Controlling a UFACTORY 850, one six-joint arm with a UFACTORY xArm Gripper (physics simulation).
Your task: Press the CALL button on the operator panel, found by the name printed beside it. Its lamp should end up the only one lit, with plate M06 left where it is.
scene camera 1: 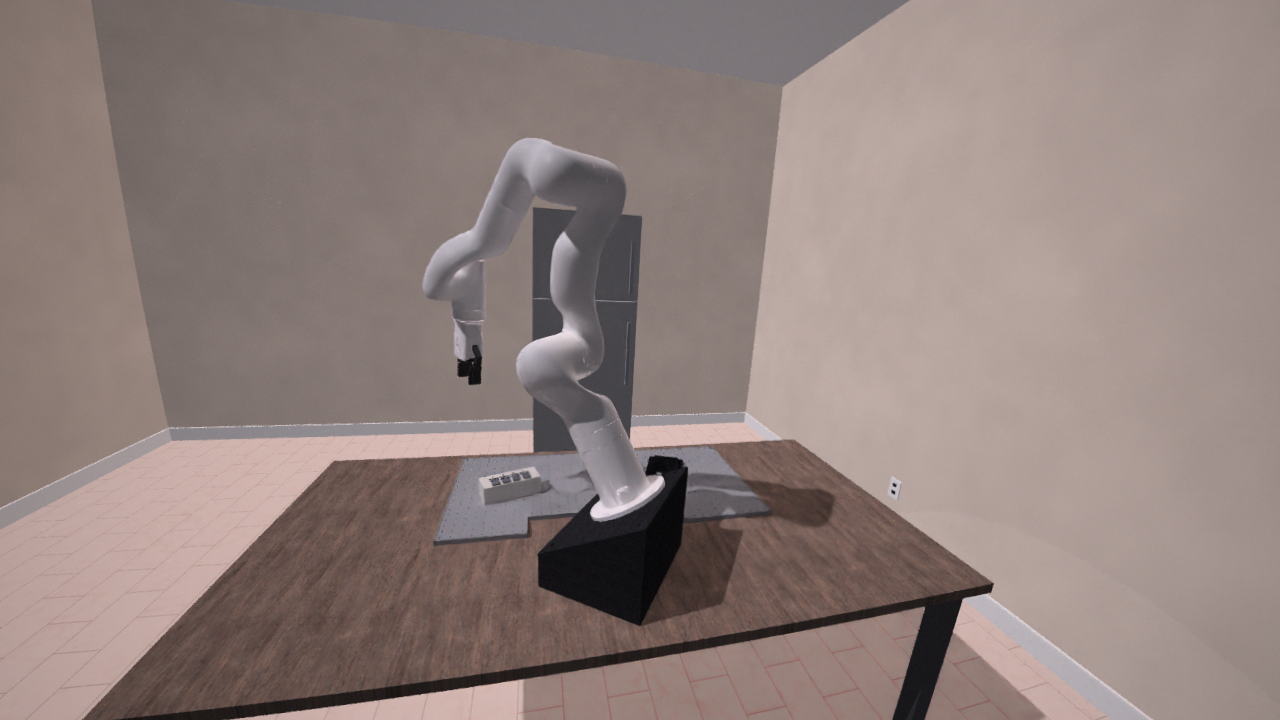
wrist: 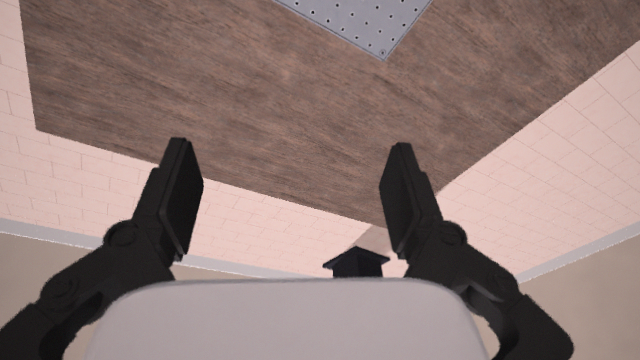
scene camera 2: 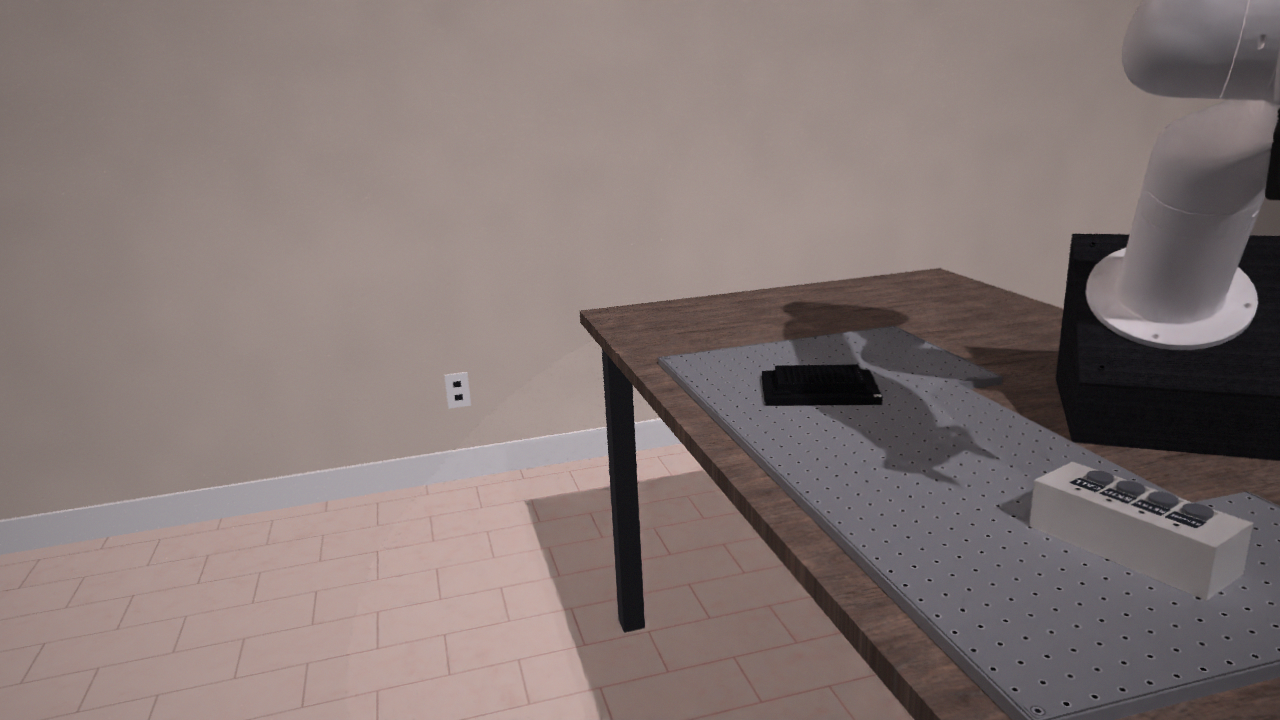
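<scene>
The white operator panel (scene camera 1: 514,492) (scene camera 2: 1118,546) stands on the grey perforated board, with several round grey buttons in a row on top. In scene camera 2, the label at the left end appears to read CALL, upside down, beside its button (scene camera 2: 1099,477). No lamp visibly glows; the small lamps are hard to make out. A black stepped block (scene camera 2: 819,386) lies on the board's far part; no M06 marking is readable. My gripper (scene camera 1: 469,374) (wrist: 293,162) is open and empty, high above the table, with its fingers well apart. The panel does not show in the wrist view.
The perforated board (scene camera 1: 483,528) (scene camera 2: 939,537) (wrist: 370,15) lies on the brown wooden table (scene camera 1: 358,582) (scene camera 2: 859,300) (wrist: 250,100). The arm's black wedge base (scene camera 1: 595,568) (scene camera 2: 1172,402) stands beside the board. A grey fridge (scene camera 1: 617,358) stands behind the table.
</scene>
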